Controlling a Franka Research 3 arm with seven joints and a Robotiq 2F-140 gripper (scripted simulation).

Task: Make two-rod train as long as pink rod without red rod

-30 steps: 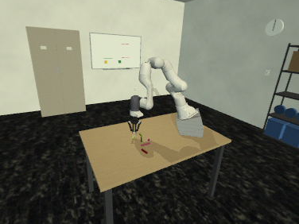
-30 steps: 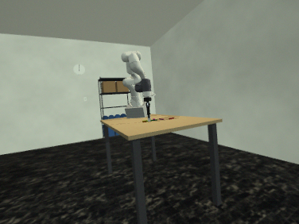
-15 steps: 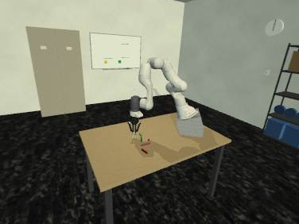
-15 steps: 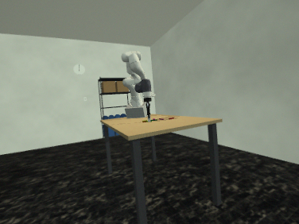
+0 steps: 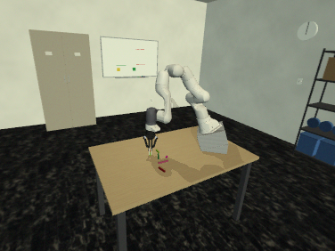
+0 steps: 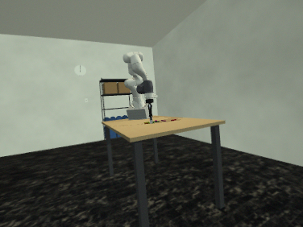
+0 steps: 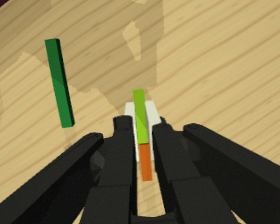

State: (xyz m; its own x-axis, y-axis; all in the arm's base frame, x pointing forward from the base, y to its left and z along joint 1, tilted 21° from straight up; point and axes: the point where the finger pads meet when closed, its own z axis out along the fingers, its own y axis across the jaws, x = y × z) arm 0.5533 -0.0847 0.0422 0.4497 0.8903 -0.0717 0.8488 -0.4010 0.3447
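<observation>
My hand is 4 cm to the left of the orange rod, 3 cm above it and 2 cm past it. Round my hand: pink rod: 16 cm to the left, 4 cm behind, 3 cm below; green rod: 7 cm to the left, 4 cm behind, 3 cm below; magenta rod: 10 cm to the left, 10 cm behind, 3 cm below.
</observation>
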